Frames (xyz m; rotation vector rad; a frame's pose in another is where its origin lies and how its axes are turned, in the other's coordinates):
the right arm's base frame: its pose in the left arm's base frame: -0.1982 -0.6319 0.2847 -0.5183 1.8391 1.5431
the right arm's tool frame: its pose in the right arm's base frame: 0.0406 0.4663 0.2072 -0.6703 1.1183 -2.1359
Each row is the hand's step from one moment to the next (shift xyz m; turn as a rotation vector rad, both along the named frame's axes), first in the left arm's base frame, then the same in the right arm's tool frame.
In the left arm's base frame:
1: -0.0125 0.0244 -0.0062 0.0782 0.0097 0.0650
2: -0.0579 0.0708 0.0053 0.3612 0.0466 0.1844
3: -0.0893 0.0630 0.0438 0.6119 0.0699 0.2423
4: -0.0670 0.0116 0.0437 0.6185 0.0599 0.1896
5: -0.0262 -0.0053 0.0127 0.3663 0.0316 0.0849
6: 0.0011 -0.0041 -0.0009 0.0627 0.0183 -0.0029
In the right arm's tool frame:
1: -0.0146 -0.0174 0.0166 0.0741 -0.0465 -0.0527
2: -0.0647 -0.0588 0.0272 0.3469 -0.1636 -0.1397
3: -0.0968 -0.0662 -0.0108 0.5915 -0.2372 -0.1785
4: -0.0696 -0.0231 -0.0341 0.6012 -0.2051 -0.1361
5: -0.0261 0.0017 -0.0139 0.3576 -0.1055 -0.0580
6: 0.0015 0.0039 -0.0011 0.0607 -0.0215 0.0115

